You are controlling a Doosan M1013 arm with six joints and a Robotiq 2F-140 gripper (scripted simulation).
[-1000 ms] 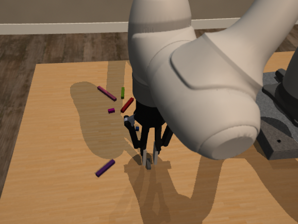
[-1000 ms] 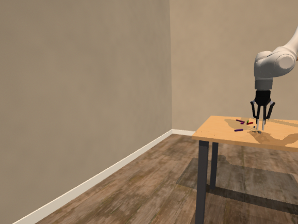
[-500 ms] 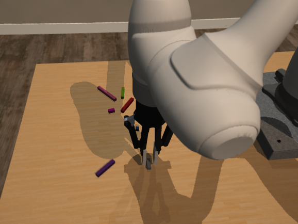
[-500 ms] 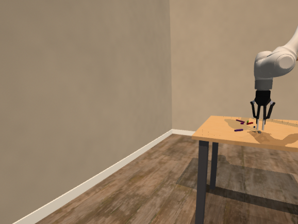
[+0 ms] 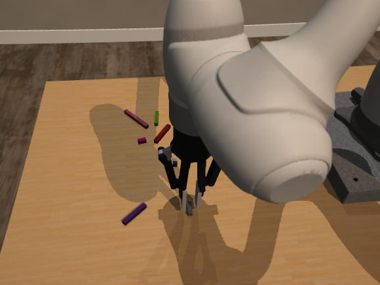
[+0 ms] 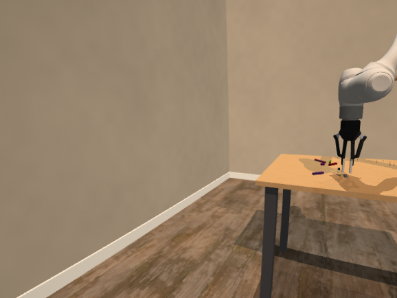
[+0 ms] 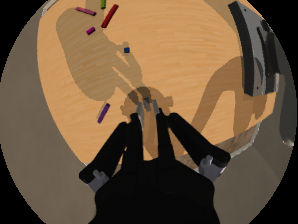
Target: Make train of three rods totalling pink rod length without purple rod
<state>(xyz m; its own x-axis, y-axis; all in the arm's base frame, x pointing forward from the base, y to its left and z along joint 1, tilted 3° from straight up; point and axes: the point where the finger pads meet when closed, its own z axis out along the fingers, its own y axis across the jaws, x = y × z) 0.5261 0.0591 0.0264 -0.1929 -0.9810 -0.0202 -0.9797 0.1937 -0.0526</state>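
My gripper is now 5 cm above the grey rod. Round my hand: magenta rod (23 cm to the right, 5 cm below, 5 cm ahead); then purple rod (11 cm ahead, 5 cm below, 2 cm to the right); then blue rod (13 cm to the right, 5 cm below).
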